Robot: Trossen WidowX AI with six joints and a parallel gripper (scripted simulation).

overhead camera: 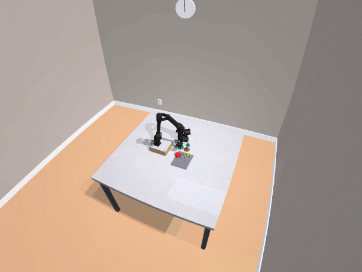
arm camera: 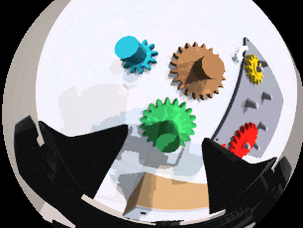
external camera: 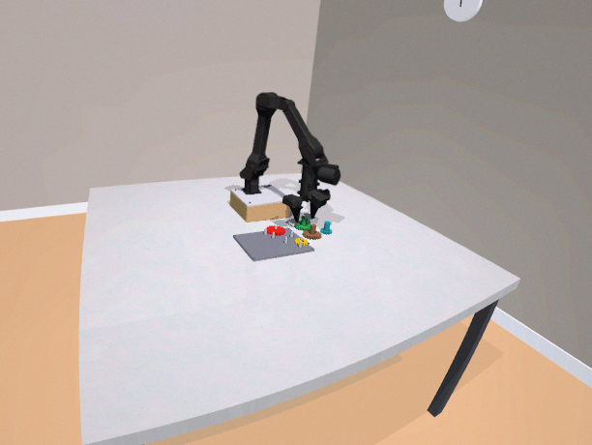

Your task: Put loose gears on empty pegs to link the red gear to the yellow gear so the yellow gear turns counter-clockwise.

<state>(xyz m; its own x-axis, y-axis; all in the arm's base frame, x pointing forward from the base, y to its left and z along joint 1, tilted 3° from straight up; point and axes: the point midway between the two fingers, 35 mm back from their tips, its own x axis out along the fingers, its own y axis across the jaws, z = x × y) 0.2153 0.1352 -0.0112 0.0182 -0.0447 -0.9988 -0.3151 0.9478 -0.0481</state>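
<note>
Right now the yellow gear is 13 cm ahead of my gripper tip, 7 cm to the right of it and 1 cm below it. Round my gripper tip: teal gear 6 cm to the left, 6 cm ahead, 1 cm below; then green gear 1 cm below; then brown gear 7 cm ahead, 1 cm below.
</note>
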